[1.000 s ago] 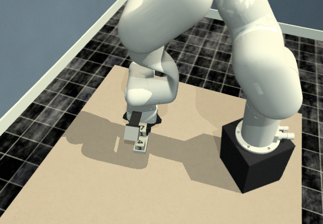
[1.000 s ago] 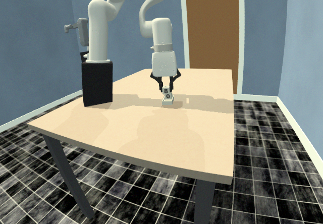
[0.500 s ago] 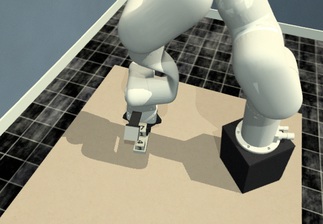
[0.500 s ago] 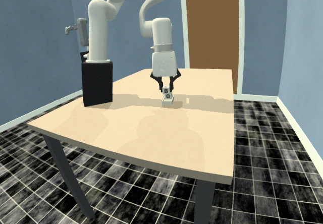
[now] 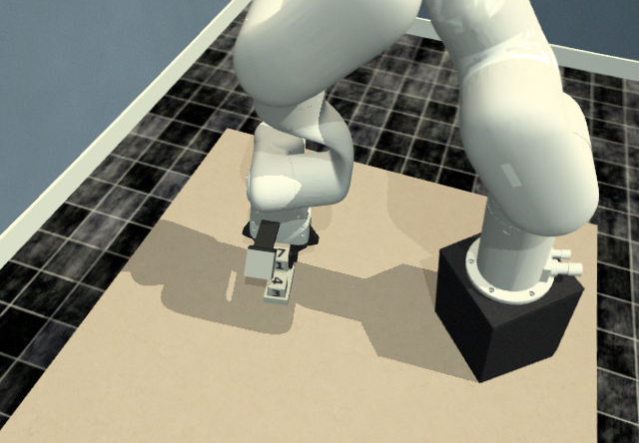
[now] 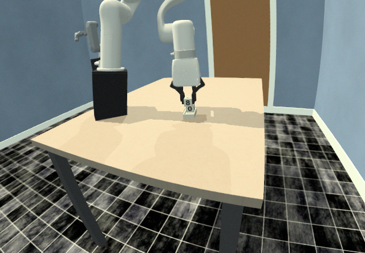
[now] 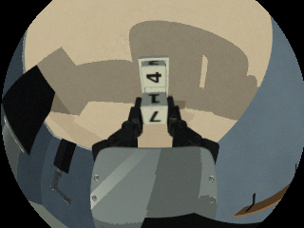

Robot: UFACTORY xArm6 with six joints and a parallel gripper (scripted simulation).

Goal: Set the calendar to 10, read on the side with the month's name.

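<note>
The white cube lies 10 mm below my hand. Also, from my hand: tray (70 mm below, 20 mm to the left).
</note>
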